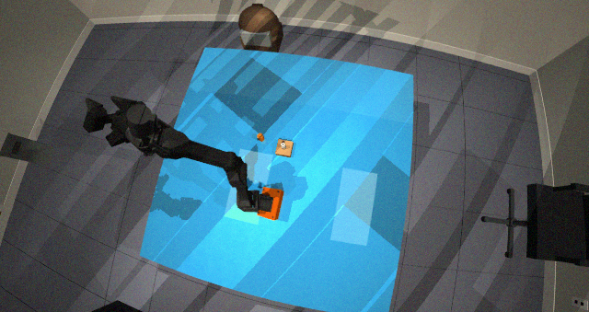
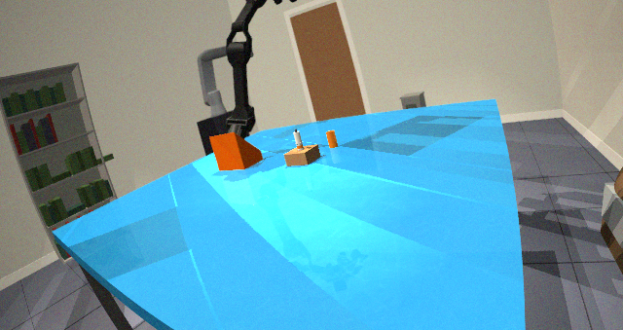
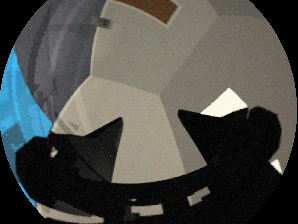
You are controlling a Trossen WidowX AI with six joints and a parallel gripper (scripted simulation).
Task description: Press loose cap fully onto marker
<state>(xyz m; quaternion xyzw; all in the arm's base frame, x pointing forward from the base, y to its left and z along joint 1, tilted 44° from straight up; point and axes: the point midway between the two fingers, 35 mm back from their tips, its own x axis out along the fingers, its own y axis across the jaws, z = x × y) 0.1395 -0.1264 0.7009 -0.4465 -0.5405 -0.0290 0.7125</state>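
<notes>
My gripper tip is now 14 cm short of the orange cap, 31 cm to the left of it and 65 cm above it. Round my gripper tip: tan holder block 11 cm ahead, 44 cm to the right, 66 cm below.
</notes>
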